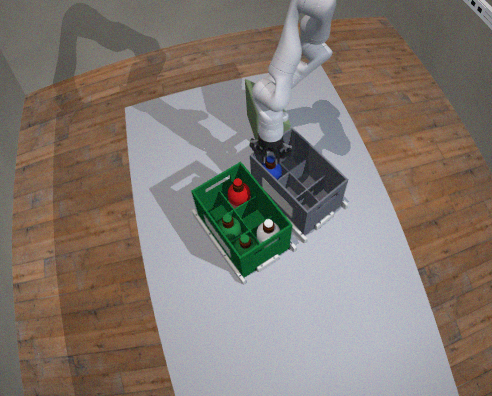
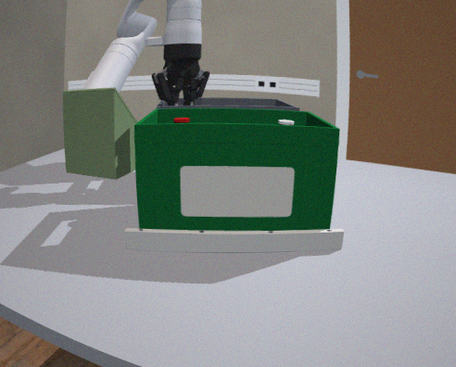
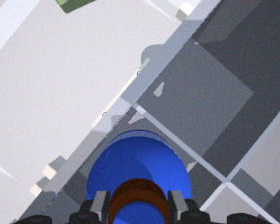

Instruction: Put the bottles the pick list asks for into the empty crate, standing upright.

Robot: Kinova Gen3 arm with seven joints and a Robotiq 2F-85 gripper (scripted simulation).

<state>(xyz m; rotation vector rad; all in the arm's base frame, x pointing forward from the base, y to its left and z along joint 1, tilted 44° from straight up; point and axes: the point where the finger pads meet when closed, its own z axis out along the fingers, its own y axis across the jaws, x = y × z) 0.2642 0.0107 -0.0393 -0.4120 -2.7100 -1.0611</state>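
The blue-label bottle lies 70 mm below my hand. Also, from my hand: grey crate: 80 mm to the left, 70 mm below, 60 mm ahead; green crate: 170 mm ahead, 120 mm to the right, 70 mm below; red-label bottle: 120 mm to the right, 70 mm below, 70 mm ahead.
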